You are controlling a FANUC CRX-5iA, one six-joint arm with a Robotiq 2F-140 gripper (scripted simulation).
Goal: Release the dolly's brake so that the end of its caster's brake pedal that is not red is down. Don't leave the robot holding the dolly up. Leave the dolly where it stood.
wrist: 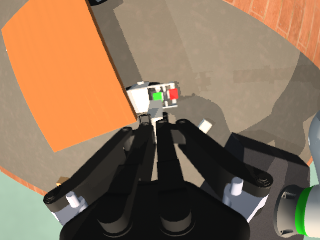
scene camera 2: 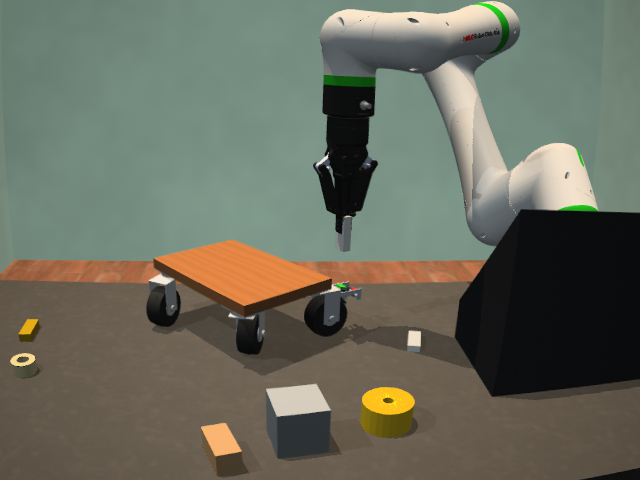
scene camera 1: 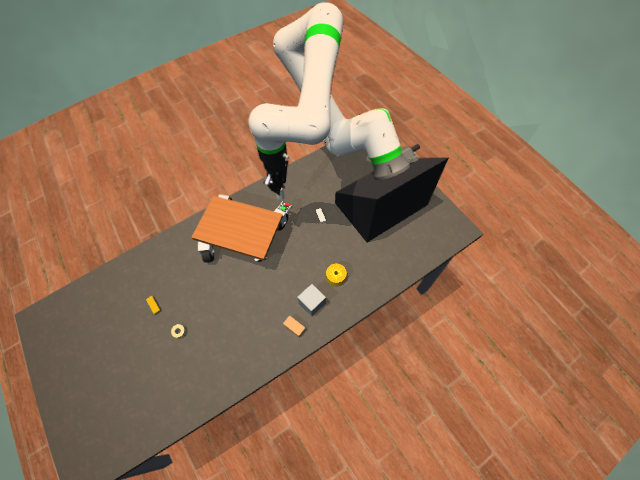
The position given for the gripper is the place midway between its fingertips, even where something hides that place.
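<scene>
A grey cube [scene camera 2: 298,418] and a yellow ring [scene camera 2: 393,418] are visible. The wrist view does not show the yellow ring, which is hidden by the gripper. The gripper [scene camera 2: 342,249] itself is visible there too, as the gripper [wrist: 157,109].
</scene>
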